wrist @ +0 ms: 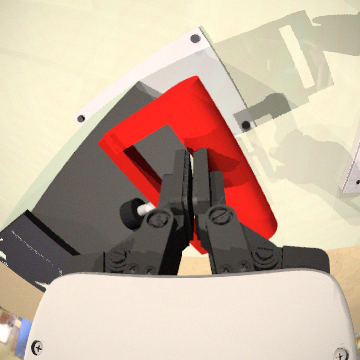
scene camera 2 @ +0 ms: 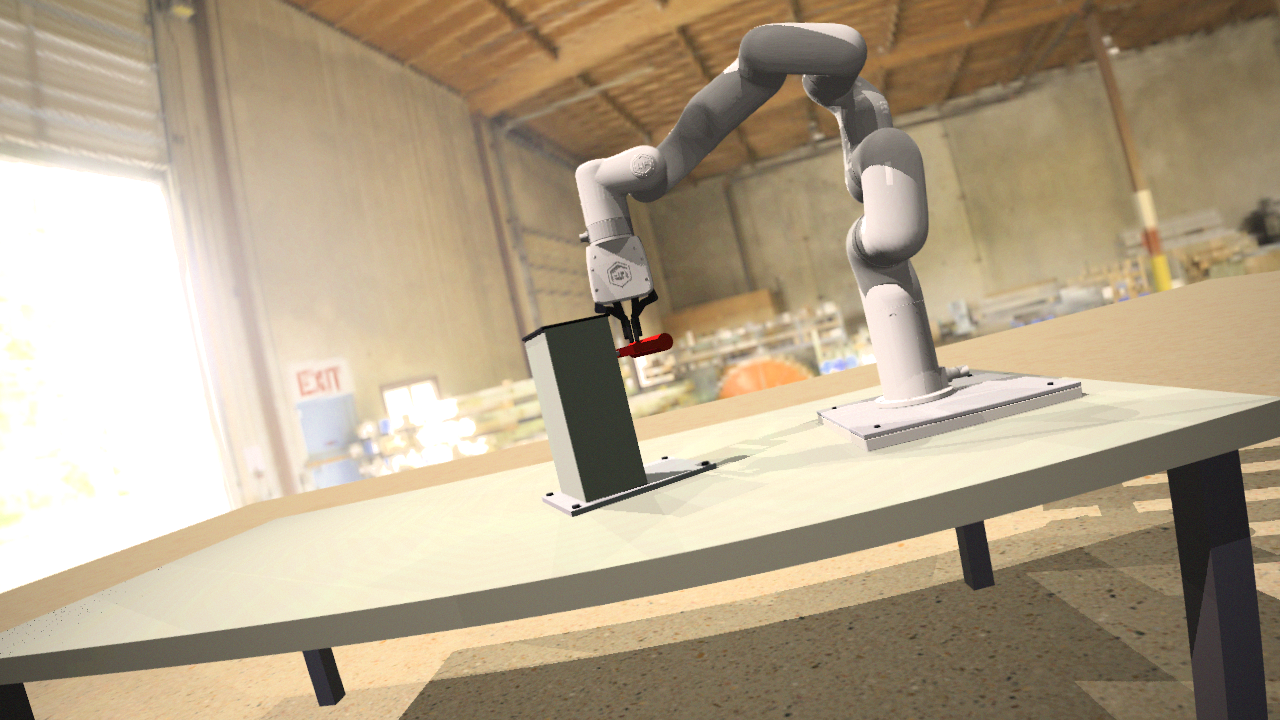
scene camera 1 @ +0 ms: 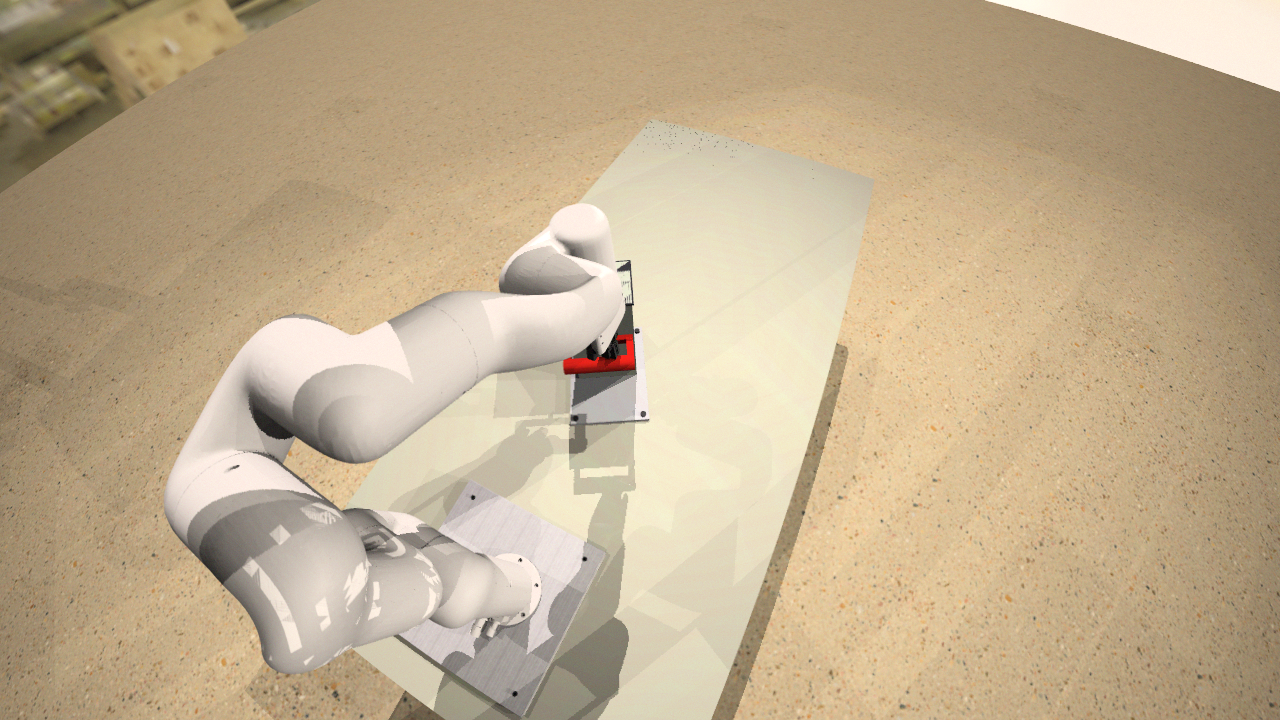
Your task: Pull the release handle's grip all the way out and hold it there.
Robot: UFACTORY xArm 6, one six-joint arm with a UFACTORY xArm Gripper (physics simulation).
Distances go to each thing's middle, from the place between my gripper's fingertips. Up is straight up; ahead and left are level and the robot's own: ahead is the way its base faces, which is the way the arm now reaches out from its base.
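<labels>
My hand: 6 cm short of the bolted base plate [scene camera 1: 612,399], 5 cm to the right of it, 21 cm above it.
</labels>
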